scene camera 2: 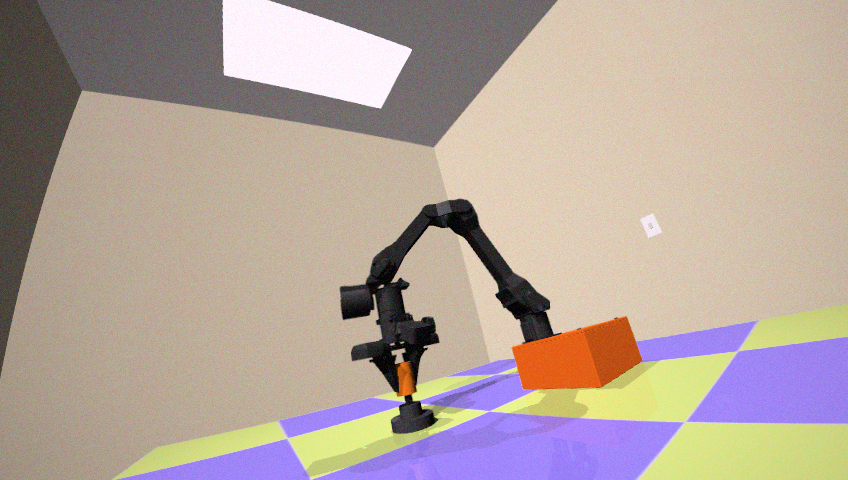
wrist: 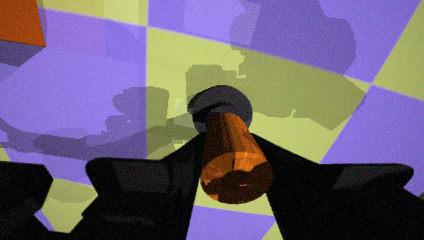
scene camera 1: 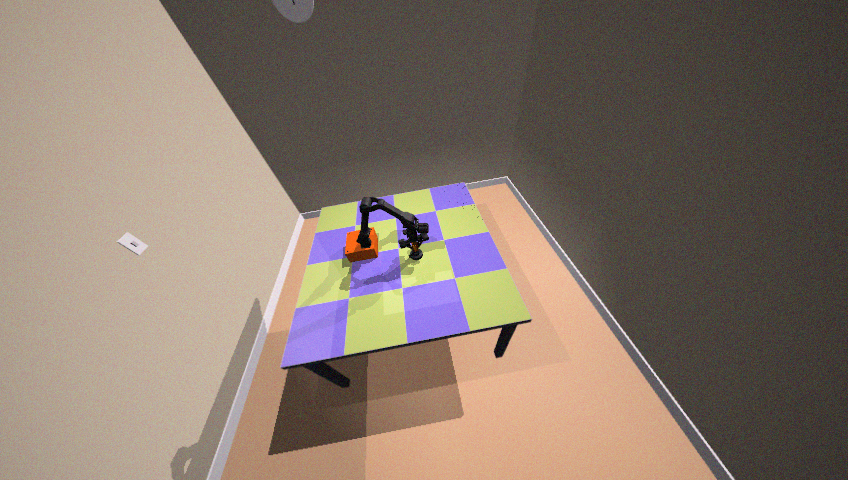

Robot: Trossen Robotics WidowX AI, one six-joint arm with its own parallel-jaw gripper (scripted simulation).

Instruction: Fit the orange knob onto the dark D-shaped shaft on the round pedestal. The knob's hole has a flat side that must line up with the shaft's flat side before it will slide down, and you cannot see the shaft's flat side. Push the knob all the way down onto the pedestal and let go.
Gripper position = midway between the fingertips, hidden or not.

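Gripper (scene camera 2: 405,389) carrying an orange knob. Gripper visible in the wrist view (wrist: 226,136) too.
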